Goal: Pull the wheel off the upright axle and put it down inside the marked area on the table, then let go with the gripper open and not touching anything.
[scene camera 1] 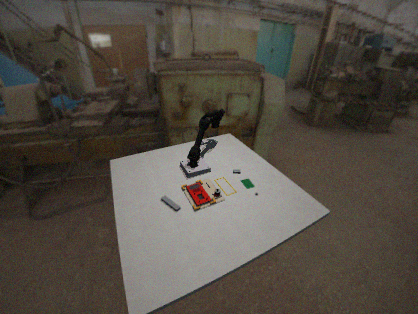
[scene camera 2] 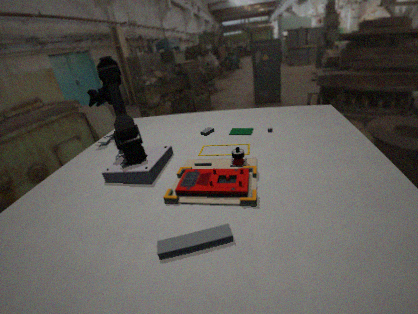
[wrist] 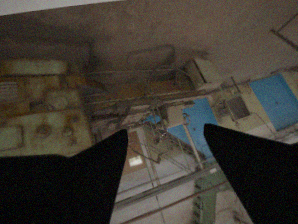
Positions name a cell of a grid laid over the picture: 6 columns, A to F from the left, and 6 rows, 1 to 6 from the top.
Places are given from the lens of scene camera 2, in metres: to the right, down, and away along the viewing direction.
red plate (scene camera 2: D4): 0.01, 0.07, 0.57
grey bar (scene camera 2: D5): 0.00, 0.17, 0.41
The marked spots on the red plate and the grey bar are 0.18 m apart.
